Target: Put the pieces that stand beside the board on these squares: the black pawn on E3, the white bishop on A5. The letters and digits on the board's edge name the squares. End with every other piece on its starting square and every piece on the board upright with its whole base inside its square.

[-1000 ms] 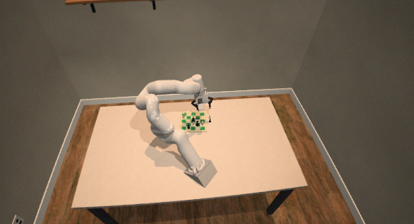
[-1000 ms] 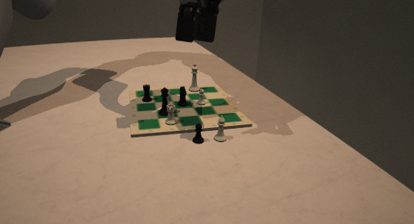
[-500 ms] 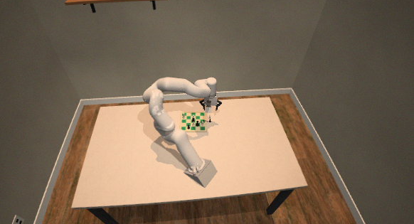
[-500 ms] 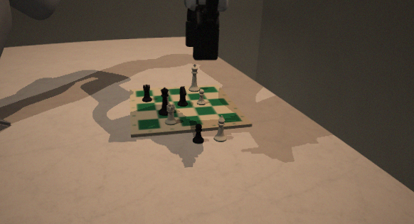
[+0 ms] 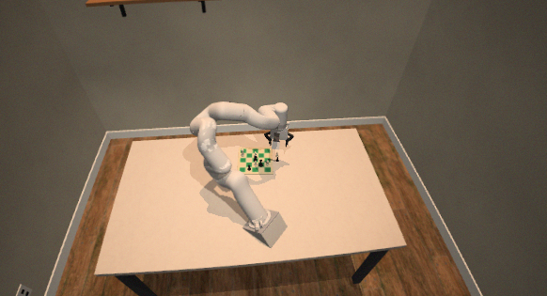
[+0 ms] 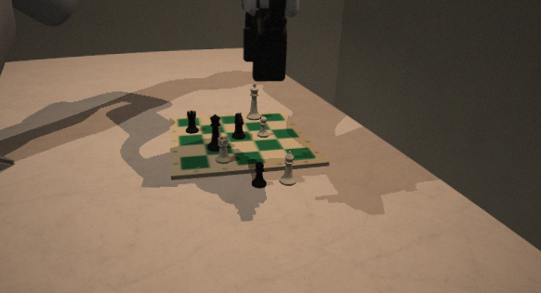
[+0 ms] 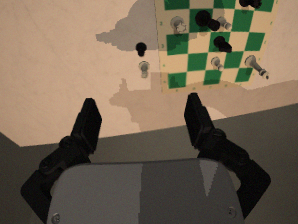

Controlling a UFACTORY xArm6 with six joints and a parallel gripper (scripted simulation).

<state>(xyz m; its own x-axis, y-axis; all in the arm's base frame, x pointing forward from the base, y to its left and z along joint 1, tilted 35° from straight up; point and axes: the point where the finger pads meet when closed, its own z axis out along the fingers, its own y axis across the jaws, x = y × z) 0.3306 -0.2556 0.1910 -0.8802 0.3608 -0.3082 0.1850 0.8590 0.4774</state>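
Right now the black pawn is 14 cm below my hand. Round my hand: black bishop (14 cm to the left, 13 cm below, 2 cm ahead); then black rook (18 cm to the left, 13 cm below, 5 cm behind); then chessboard (15 cm below, 14 cm to the left, 2 cm ahead).
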